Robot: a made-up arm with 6 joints. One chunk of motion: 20 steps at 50 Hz.
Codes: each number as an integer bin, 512 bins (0 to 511) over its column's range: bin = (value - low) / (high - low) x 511, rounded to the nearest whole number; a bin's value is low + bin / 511 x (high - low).
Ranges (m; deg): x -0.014..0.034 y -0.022..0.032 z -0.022..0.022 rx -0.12..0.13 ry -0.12..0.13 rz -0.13..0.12
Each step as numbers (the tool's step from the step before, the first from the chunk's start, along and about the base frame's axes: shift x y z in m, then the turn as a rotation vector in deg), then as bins.
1 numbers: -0.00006 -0.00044 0.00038 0.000 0.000 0.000
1 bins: 148 204 260 245 245 266
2 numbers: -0.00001 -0.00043 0.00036 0.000 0.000 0.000
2 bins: 149 204 260 245 245 266
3 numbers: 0.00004 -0.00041 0.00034 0.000 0.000 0.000
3 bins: 149 204 259 245 245 266
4 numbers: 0.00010 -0.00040 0.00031 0.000 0.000 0.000
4 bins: 150 204 259 245 245 266
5 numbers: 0.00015 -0.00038 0.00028 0.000 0.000 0.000
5 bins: 151 205 259 245 245 266
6 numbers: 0.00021 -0.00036 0.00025 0.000 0.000 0.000
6 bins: 151 205 258 245 245 266
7 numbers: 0.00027 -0.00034 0.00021 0.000 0.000 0.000
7 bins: 152 205 258 245 245 266
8 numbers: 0.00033 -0.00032 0.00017 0.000 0.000 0.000
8 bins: 153 205 257 245 245 266
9 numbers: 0.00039 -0.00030 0.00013 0.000 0.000 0.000
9 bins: 153 205 257 245 245 266
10 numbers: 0.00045 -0.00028 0.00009 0.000 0.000 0.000
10 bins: 154 206 257 245 245 266
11 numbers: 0.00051 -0.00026 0.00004 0.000 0.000 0.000
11 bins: 154 206 256 245 245 266
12 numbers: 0.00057 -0.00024 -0.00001 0.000 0.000 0.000
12 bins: 155 206 255 245 245 266
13 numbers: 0.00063 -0.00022 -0.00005 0.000 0.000 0.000
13 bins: 156 206 255 245 245 266
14 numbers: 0.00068 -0.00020 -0.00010 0.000 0.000 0.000
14 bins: 156 206 254 245 245 266
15 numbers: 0.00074 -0.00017 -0.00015 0.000 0.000 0.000
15 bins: 157 207 254 245 245 266
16 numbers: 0.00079 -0.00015 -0.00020 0.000 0.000 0.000
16 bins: 157 207 253 245 245 266
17 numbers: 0.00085 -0.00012 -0.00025 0.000 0.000 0.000
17 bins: 158 207 253 245 245 266
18 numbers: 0.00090 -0.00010 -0.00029 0.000 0.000 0.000
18 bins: 159 207 252 245 245 266
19 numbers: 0.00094 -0.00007 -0.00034 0.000 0.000 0.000
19 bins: 159 208 252 245 245 266
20 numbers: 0.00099 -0.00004 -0.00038 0.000 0.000 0.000
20 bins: 160 208 251 245 245 266
